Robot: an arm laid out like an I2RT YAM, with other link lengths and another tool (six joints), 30 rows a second.
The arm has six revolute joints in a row. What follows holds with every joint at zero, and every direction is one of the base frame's. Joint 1 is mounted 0.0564 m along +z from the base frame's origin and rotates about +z. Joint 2 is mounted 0.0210 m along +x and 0.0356 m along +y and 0.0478 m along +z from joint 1 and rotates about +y. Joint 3 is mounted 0.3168 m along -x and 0.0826 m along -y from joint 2 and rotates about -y. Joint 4 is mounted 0.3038 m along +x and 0.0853 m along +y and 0.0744 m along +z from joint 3 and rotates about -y. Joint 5 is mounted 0.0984 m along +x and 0.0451 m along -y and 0.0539 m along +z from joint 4 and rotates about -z. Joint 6 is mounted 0.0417 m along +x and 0.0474 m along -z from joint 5 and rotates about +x. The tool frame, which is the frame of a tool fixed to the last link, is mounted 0.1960 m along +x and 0.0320 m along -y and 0.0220 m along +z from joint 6; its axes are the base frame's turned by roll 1.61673, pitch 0.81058 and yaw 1.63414 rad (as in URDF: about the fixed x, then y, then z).
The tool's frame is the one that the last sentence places.
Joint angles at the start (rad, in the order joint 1, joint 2, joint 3, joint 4, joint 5, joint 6):
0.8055 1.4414 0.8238 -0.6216 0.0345 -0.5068
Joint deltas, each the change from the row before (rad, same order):
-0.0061 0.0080 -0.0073 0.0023 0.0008 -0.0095
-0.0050 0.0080 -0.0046 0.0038 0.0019 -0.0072
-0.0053 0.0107 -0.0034 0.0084 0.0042 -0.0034
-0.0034 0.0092 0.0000 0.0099 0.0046 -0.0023
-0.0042 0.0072 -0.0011 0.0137 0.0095 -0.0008
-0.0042 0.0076 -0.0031 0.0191 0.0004 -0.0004
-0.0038 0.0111 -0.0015 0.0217 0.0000 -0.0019
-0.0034 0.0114 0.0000 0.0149 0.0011 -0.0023
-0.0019 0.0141 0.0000 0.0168 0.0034 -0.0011
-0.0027 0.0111 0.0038 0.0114 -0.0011 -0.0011
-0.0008 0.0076 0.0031 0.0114 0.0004 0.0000
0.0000 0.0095 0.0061 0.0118 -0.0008 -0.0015
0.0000 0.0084 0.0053 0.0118 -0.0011 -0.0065
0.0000 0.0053 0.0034 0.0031 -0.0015 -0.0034
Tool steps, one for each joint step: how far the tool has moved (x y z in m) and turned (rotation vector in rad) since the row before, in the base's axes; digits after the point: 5 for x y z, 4 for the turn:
-0.00055 -0.00404 -0.00596 -0.0122 0.0065 0.0026
0.00039 -0.00285 -0.00452 -0.0093 0.0035 0.0013
0.00198 -0.00237 -0.00436 -0.0077 0.0005 -0.0033
0.00300 -0.00042 -0.00211 -0.0032 -0.0040 -0.0026
0.00466 -0.00096 -0.00113 -0.0028 -0.0104 -0.0063
0.00371 0.00106 -0.00161 0.0055 -0.0063 -0.0039
0.00425 0.00200 -0.00195 0.0059 -0.0068 -0.0020
0.00327 0.00090 -0.00241 0.0011 -0.0037 -0.0016
0.00337 0.00106 -0.00319 -0.0007 -0.0044 -0.0020
0.00321 0.00187 -0.00130 0.0033 -0.0024 -0.0013
0.00304 0.00230 -0.00012 0.0045 -0.0052 -0.0009
0.00348 0.00367 0.00040 0.0059 -0.0058 0.0017
0.00320 0.00375 0.00053 0.0049 -0.0069 0.0065
0.00098 0.00160 -0.00035 0.0008 -0.0006 0.0037

